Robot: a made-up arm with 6 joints. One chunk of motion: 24 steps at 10 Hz.
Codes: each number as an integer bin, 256 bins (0 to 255) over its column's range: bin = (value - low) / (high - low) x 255, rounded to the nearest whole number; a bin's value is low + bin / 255 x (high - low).
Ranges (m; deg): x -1.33..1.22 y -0.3..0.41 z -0.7..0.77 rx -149..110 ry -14..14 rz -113..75
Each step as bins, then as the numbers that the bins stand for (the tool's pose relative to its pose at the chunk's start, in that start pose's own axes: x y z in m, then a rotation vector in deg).
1 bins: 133 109 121 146 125 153
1 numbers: 0.0000 0.0035 -0.0025 -0.71 -0.27 -0.20
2 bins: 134 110 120 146 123 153
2 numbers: 0.0100 0.0063 -0.0082 -0.71 -0.49 -0.20
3 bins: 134 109 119 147 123 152
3 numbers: 0.0100 0.0035 -0.0140 0.31 -0.49 -0.94
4 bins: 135 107 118 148 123 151
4 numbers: 0.0200 -0.0021 -0.0198 1.32 -0.49 -1.67
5 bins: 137 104 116 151 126 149
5 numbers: 0.0400 -0.0104 -0.0313 4.37 -0.16 -3.15
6 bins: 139 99 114 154 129 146
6 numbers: 0.0600 -0.0244 -0.0428 7.42 0.16 -5.36
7 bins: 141 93 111 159 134 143
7 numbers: 0.0800 -0.0411 -0.0601 12.49 0.71 -7.57
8 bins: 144 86 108 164 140 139
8 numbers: 0.1100 -0.0605 -0.0774 17.57 1.37 -10.52
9 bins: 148 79 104 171 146 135
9 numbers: 0.1500 -0.0800 -0.1005 24.68 2.03 -13.47
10 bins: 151 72 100 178 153 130
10 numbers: 0.1800 -0.0995 -0.1235 31.79 2.80 -17.16
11 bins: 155 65 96 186 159 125
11 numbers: 0.2200 -0.1190 -0.1466 39.92 3.46 -20.84
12 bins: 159 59 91 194 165 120
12 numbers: 0.2600 -0.1357 -0.1754 48.04 4.12 -24.53
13 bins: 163 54 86 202 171 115
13 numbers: 0.3000 -0.1496 -0.2042 56.17 4.78 -28.22
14 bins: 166 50 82 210 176 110
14 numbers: 0.3300 -0.1608 -0.2273 64.29 5.33 -31.90
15 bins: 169 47 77 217 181 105
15 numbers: 0.3600 -0.1691 -0.2561 71.40 5.87 -35.59
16 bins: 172 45 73 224 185 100
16 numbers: 0.3900 -0.1747 -0.2792 78.51 6.31 -39.27
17 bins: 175 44 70 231 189 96
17 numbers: 0.4200 -0.1775 -0.2965 85.62 6.75 -42.22
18 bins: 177 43 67 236 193 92
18 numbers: 0.4400 -0.1803 -0.3138 90.70 7.19 -45.17
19 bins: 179 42 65 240 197 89
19 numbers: 0.4600 -0.1831 -0.3253 94.76 7.63 -47.38
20 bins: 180 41 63 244 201 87
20 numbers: 0.4700 -0.1858 -0.3368 98.83 8.07 -48.86
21 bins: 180 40 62 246 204 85
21 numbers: 0.4700 -0.1886 -0.3426 100.86 8.40 -50.33
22 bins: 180 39 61 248 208 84
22 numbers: 0.4700 -0.1914 -0.3484 102.89 8.84 -51.07
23 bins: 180 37 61 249 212 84
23 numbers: 0.4700 -0.1970 -0.3484 103.91 9.28 -51.07
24 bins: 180 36 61 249 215 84
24 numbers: 0.4700 -0.1998 -0.3484 103.91 9.61 -51.07
